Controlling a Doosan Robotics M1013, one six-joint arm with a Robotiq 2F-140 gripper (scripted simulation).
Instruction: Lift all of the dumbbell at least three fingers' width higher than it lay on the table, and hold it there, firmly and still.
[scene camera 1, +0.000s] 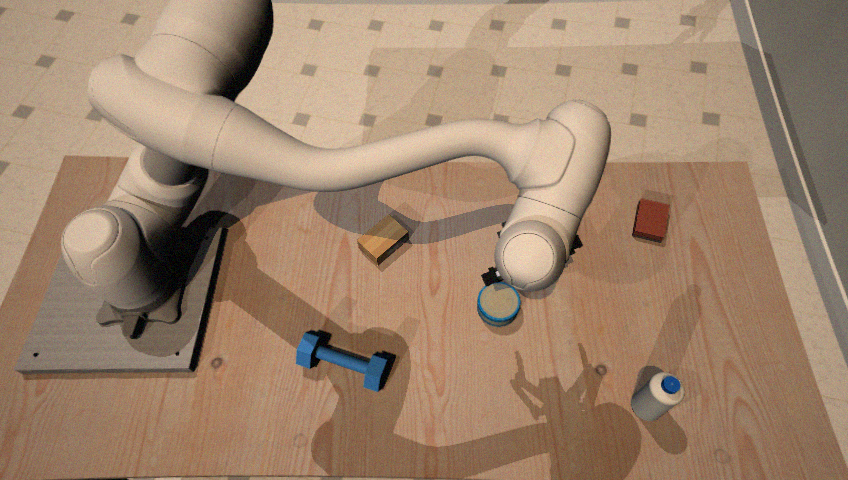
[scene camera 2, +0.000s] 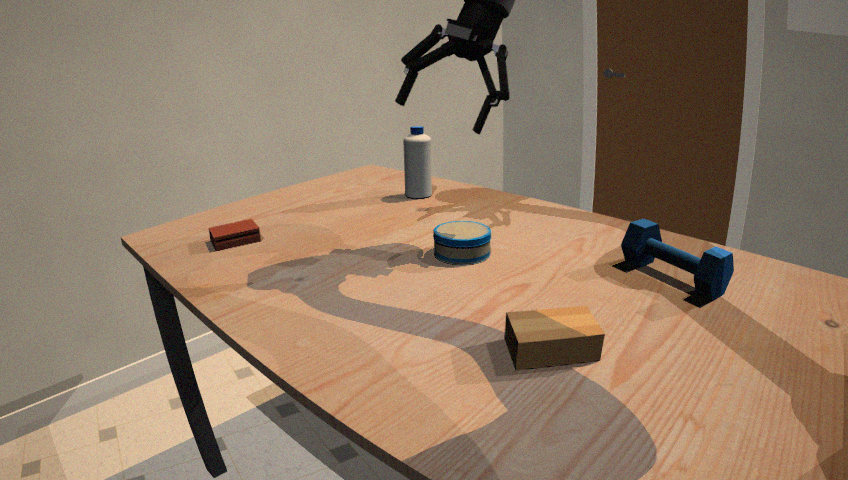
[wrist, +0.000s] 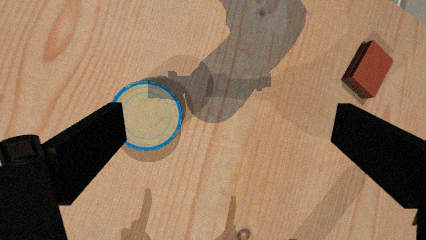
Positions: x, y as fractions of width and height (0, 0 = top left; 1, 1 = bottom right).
Labels:
blue dumbbell: scene camera 1 0.37, 0.72; scene camera 2 0.76, 0.51; not seen in the wrist view (out of frame)

